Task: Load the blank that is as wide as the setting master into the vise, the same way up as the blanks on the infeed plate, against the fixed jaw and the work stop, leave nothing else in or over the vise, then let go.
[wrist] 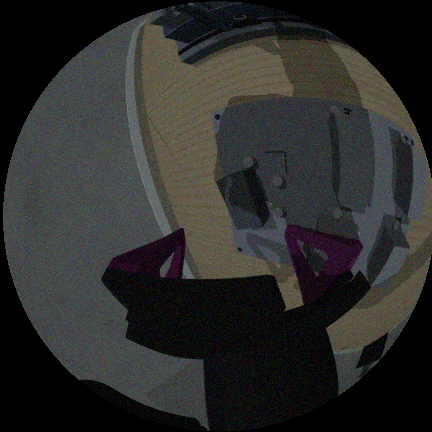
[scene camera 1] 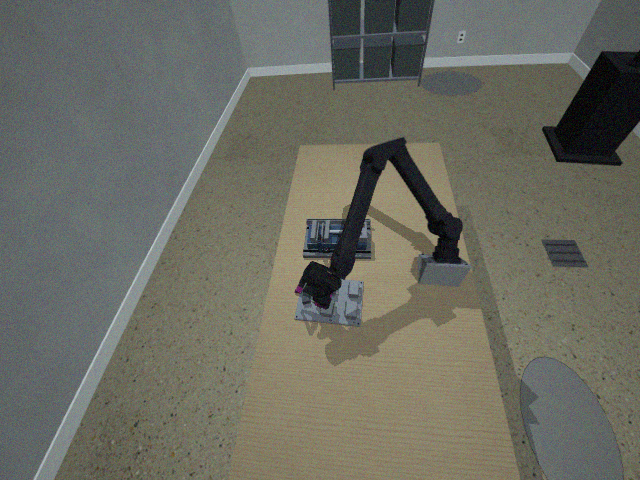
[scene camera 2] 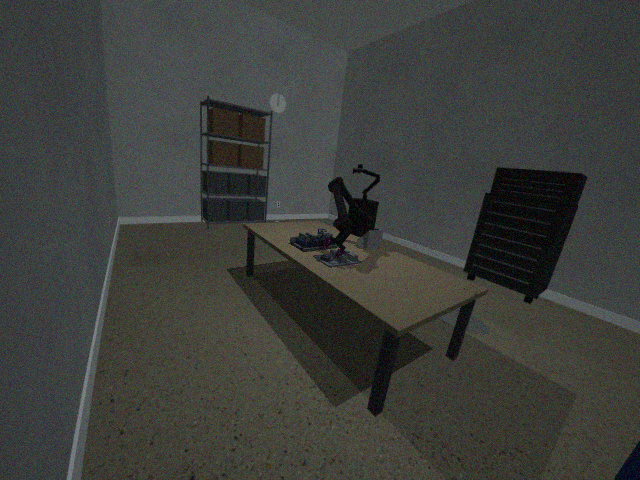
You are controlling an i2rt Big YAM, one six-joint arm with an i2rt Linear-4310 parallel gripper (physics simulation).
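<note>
My gripper (scene camera 1: 311,298) (scene camera 2: 340,251) (wrist: 237,232) is open and empty, its magenta fingertips over the left part of the grey infeed plate (scene camera 1: 314,317) (wrist: 305,125). In the wrist view a dark block (wrist: 243,197) sits turned at the plate's left, ahead of the space between the fingertips. A long block (wrist: 356,165), a narrower block (wrist: 401,175) and a slanted block (wrist: 384,247) are on the right. Another block (wrist: 332,225) is partly hidden by the right finger. The blue vise (scene camera 1: 324,247) (scene camera 2: 309,241) (wrist: 210,27) is beyond the plate, partly covered by my arm in scene camera 1. I cannot tell which part is the setting master.
Small round pegs (wrist: 278,181) stand on the plate beside a black corner mark (wrist: 285,152). The arm's grey base block (scene camera 1: 443,272) is at the right table edge. My arm (scene camera 1: 356,214) passes over the vise's right part. The wooden table's (scene camera 1: 372,403) left edge is close to the plate.
</note>
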